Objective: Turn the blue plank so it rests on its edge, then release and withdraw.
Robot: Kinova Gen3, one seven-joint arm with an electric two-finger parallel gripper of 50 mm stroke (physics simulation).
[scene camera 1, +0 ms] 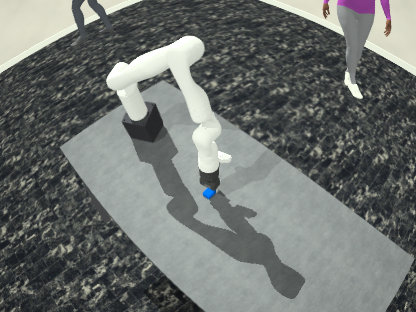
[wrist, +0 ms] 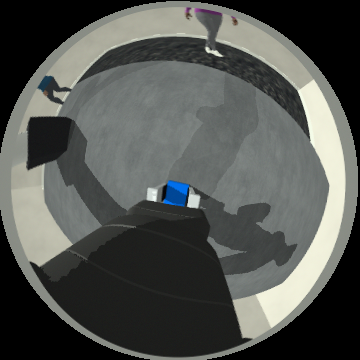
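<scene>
The blue plank point(scene camera 1: 209, 193) point(wrist: 176, 193) is at the tip of the arm, low at the grey table. In the wrist view it sits between the two fingers, one at its left side and one at its right. My gripper point(wrist: 176, 191) is shut on the blue plank. In the scene view the fingers are mostly hidden behind the plank and the dark gripper body. Whether the plank lies flat or is tilted, and whether it touches the table, I cannot tell for certain.
The grey table point(scene camera 1: 320, 225) point(wrist: 125, 120) carries the arm's black base block point(scene camera 1: 143, 122) point(wrist: 49, 142) at its far left part. Shadows of the arm fall across the table. Two people point(scene camera 1: 356, 40) point(scene camera 1: 90, 17) stand on the dark floor beyond the table.
</scene>
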